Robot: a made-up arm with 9 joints.
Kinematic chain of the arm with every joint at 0, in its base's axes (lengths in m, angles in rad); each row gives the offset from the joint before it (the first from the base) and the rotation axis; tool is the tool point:
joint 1: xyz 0 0 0.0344 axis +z
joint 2: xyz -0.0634 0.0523 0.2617 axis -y
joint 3: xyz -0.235 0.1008 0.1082 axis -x
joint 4: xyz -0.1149 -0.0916 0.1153 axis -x
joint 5: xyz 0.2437 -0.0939 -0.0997 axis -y
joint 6: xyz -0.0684 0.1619 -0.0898 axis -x
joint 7: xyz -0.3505 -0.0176 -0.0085 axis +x
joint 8: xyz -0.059 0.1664 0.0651 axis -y
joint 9: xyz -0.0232 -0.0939 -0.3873 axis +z
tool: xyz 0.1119 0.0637 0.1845
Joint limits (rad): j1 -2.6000..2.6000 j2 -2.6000..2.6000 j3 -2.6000..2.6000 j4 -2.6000..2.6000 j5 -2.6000..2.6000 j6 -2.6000..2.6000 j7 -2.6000..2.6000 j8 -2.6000..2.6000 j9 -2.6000..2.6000
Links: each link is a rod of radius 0.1 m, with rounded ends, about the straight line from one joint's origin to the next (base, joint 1, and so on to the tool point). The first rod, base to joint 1, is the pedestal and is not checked.
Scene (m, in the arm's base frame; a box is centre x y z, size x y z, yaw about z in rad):
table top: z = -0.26
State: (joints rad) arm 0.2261 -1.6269 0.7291 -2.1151 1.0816 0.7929 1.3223 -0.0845 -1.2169
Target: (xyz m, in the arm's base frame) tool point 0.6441 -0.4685 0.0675
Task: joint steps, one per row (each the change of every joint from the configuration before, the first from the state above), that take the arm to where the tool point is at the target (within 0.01 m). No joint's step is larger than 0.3 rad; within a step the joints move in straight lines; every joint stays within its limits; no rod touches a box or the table.
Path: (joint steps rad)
1: -0.2865 -0.0925 -0.1923 -0.1212 0.0150 -0.0354 0.0333 -0.0894 0.0028
2: -0.2865 -0.0924 -0.1923 -0.1212 0.0149 -0.0354 0.0333 -0.0893 0.0027
3: -0.2865 -0.0925 -0.1923 -0.1213 0.0150 -0.0354 0.0333 -0.0894 0.0028
4: -0.2866 -0.0924 -0.1923 -0.1212 0.0150 -0.0355 0.0333 -0.0893 0.0028

